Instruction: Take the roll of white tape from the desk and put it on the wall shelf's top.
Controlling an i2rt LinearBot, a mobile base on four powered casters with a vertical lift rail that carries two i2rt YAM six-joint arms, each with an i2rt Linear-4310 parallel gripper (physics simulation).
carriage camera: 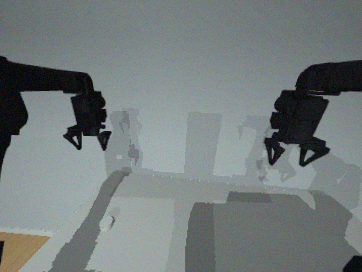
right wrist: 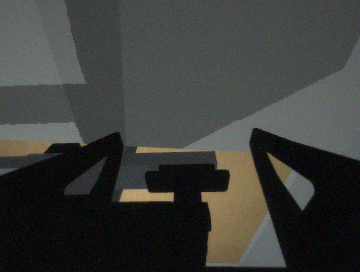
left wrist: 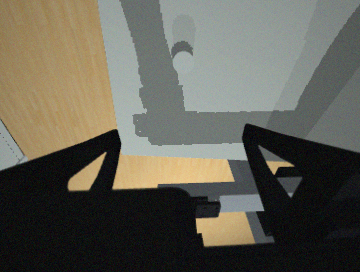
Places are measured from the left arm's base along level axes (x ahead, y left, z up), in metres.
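Pixels of known places: left gripper, between the fingertips: (carriage camera: 92,150) (left wrist: 181,133); right gripper, between the fingertips: (carriage camera: 285,165) (right wrist: 185,137); right arm's base, origin of its link: (right wrist: 187,180).
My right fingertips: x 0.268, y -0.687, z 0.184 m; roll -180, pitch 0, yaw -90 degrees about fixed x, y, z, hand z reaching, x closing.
Observation:
Behind a point stands the place of what it marks.
The roll of white tape (carriage camera: 107,223) {x 0.327, y -0.020, z -0.214 m} (left wrist: 183,61) {x 0.339, y -0.010, z -0.214 m} stands on the pale desk (carriage camera: 145,240) {x 0.276, y -0.210, z -0.241 m} (left wrist: 240,60) {x 0.333, y -0.169, z -0.241 m} (right wrist: 30,45) {x 0.278, y -0.272, z -0.241 m}, at the lower left in the carriage camera and at the upper middle in the left wrist view. My left gripper (carriage camera: 91,148) {x 0.376, y 0.007, z 0.149 m} (left wrist: 181,133) {x 0.376, y 0.007, z 0.149 m} is open and empty, high above the desk; in the left wrist view the tape lies beyond its fingertips. My right gripper (carriage camera: 286,163) {x 0.268, y -0.687, z 0.184 m} (right wrist: 185,137) {x 0.268, y -0.687, z 0.184 m} is open and empty, above the right part of the desk. The tape does not show in the right wrist view. The wall shelf does not show in these views.
A plain wall (carriage camera: 165,65) {x 0.740, y -0.246, z 0.504 m} rises behind the desk and carries shadows of the arms. Wooden floor (carriage camera: 25,248) {x 0.724, y 1.144, z -1.190 m} (left wrist: 55,60) {x 0.140, y 0.969, z -1.191 m} (right wrist: 235,200) {x -1.874, y -1.344, z -1.190 m} shows past the desk's edges. A grey bar of the robot's base (left wrist: 200,190) (right wrist: 140,167) lies below the grippers in both wrist views.

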